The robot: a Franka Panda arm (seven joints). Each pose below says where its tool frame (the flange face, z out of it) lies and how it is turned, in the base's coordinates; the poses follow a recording.
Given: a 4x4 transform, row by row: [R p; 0 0 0 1], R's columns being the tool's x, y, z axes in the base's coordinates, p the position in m. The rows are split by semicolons.
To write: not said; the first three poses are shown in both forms.
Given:
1: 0.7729 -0.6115 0.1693 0.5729; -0.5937 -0.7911 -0.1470 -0.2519; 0.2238 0.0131 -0.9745 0.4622; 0 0 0 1
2: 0.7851 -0.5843 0.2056 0.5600; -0.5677 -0.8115 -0.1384 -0.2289; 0.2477 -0.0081 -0.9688 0.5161; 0 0 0 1
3: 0.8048 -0.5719 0.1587 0.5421; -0.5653 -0.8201 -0.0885 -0.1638; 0.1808 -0.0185 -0.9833 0.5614; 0 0 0 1
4: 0.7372 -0.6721 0.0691 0.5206; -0.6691 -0.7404 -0.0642 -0.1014; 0.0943 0.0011 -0.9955 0.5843; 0 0 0 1
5: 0.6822 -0.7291 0.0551 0.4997; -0.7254 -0.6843 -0.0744 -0.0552; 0.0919 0.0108 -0.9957 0.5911; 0 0 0 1
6: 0.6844 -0.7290 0.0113 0.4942; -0.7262 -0.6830 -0.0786 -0.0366; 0.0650 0.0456 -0.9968 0.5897; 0 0 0 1
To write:
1: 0.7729 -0.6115 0.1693 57.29; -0.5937 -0.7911 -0.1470 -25.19; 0.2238 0.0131 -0.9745 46.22; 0 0 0 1
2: 0.7851 -0.5843 0.2056 56.00; -0.5677 -0.8115 -0.1384 -22.89; 0.2477 -0.0081 -0.9688 51.61; 0 0 0 1
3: 0.8048 -0.5719 0.1587 54.21; -0.5653 -0.8201 -0.0885 -16.38; 0.1808 -0.0185 -0.9833 56.14; 0 0 0 1
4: 0.7372 -0.6721 0.0691 52.06; -0.6691 -0.7404 -0.0642 -10.14; 0.0943 0.0011 -0.9955 58.43; 0 0 0 1
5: 0.6822 -0.7291 0.0551 49.97; -0.7254 -0.6843 -0.0744 -5.52; 0.0919 0.0108 -0.9957 59.11; 0 0 0 1
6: 0.6844 -0.7290 0.0113 49.42; -0.7262 -0.6830 -0.0786 -3.66; 0.0650 0.0456 -0.9968 58.97; 0 0 0 1
